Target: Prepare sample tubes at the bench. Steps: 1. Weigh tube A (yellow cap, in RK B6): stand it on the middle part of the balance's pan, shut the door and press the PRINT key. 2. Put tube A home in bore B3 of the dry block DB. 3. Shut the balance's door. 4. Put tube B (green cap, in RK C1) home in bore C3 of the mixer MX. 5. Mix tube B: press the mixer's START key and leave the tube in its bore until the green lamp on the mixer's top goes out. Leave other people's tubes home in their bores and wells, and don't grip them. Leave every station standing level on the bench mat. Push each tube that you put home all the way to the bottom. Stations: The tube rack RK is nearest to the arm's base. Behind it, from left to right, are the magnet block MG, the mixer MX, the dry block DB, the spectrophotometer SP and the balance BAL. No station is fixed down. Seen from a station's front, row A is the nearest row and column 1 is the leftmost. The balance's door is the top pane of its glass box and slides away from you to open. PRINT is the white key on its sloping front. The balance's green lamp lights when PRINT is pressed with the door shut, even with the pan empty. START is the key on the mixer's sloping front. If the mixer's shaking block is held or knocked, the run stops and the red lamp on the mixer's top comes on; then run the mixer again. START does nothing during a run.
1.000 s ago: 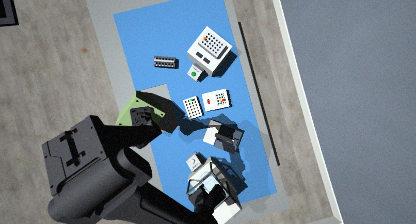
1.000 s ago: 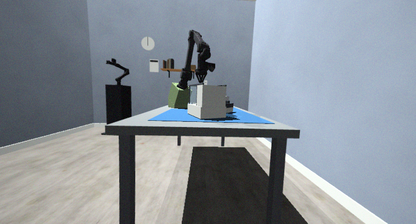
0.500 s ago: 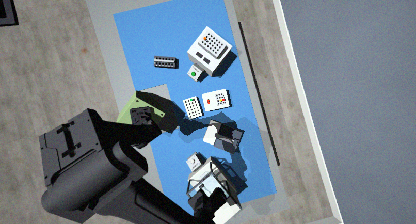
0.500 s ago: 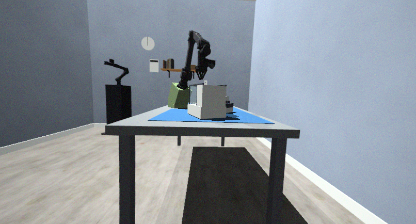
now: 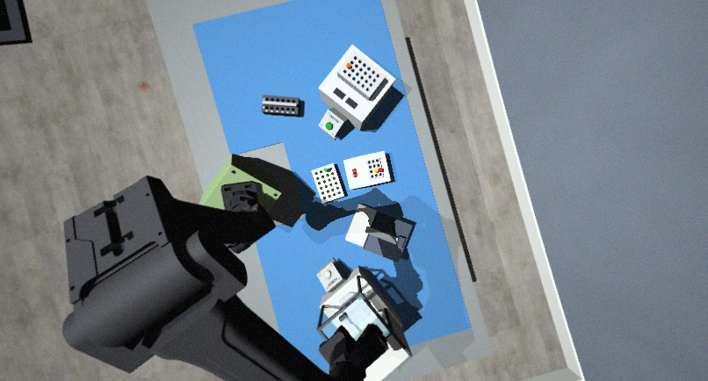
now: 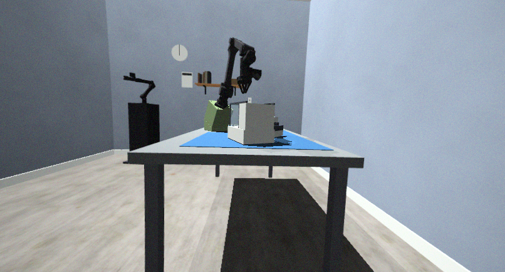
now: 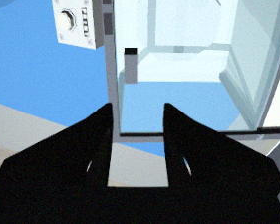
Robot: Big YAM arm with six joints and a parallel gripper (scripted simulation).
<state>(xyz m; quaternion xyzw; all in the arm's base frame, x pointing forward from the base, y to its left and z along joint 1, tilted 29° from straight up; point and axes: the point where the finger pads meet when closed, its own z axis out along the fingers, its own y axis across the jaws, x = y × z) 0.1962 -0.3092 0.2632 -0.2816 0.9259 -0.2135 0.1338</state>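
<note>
The white rack RK is 400 mm to the left of my hand and 270 mm below it. From my hand the other things lie so: dry block DB (420 mm to the left, 250 mm below, 150 mm ahead); then spectrophotometer SP (220 mm below, 190 mm to the left, 160 mm ahead); then balance pan (200 mm below, 50 mm to the right, 30 mm ahead).
</note>
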